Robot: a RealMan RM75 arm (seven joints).
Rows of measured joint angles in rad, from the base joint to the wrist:
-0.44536, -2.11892, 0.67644, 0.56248, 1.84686, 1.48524, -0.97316
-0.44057, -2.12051, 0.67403, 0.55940, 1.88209, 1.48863, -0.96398
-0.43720, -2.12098, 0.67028, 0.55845, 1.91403, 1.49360, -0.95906
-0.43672, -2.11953, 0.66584, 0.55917, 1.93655, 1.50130, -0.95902
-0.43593, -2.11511, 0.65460, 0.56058, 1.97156, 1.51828, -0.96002
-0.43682, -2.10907, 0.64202, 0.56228, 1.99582, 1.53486, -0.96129
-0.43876, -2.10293, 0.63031, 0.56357, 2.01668, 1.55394, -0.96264
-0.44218, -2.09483, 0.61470, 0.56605, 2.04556, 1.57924, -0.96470
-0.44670, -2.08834, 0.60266, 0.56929, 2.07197, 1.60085, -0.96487
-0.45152, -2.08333, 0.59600, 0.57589, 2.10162, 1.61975, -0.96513
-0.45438, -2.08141, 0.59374, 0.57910, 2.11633, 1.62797, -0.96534
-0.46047, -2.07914, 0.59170, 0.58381, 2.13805, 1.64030, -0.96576
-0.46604, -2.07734, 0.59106, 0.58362, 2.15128, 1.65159, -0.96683
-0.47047, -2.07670, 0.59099, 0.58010, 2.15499, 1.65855, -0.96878
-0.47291, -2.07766, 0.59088, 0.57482, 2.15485, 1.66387, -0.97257
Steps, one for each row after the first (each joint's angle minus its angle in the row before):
0.00479, -0.00159, -0.00241, -0.00308, 0.03523, 0.00339, 0.00918
0.00337, -0.00047, -0.00375, -0.00095, 0.03194, 0.00497, 0.00492
0.00048, 0.00145, -0.00444, 0.00072, 0.02252, 0.00770, 0.00004
0.00079, 0.00442, -0.01124, 0.00141, 0.03501, 0.01698, -0.00100
-0.00089, 0.00604, -0.01258, 0.00170, 0.02426, 0.01658, -0.00127
-0.00194, 0.00614, -0.01171, 0.00129, 0.02086, 0.01908, -0.00135
-0.00342, 0.00810, -0.01561, 0.00248, 0.02888, 0.02530, -0.00206
-0.00452, 0.00649, -0.01204, 0.00324, 0.02641, 0.02161, -0.00017
-0.00482, 0.00501, -0.00666, 0.00660, 0.02965, 0.01890, -0.00026
-0.00286, 0.00192, -0.00226, 0.00321, 0.01471, 0.00822, -0.00021
-0.00609, 0.00227, -0.00204, 0.00471, 0.02172, 0.01233, -0.00042
-0.00557, 0.00180, -0.00064, -0.00019, 0.01323, 0.01129, -0.00107
-0.00443, 0.00064, -0.00007, -0.00352, 0.00371, 0.00696, -0.00195
-0.00244, -0.00096, -0.00011, -0.00528, -0.00014, 0.00532, -0.00379

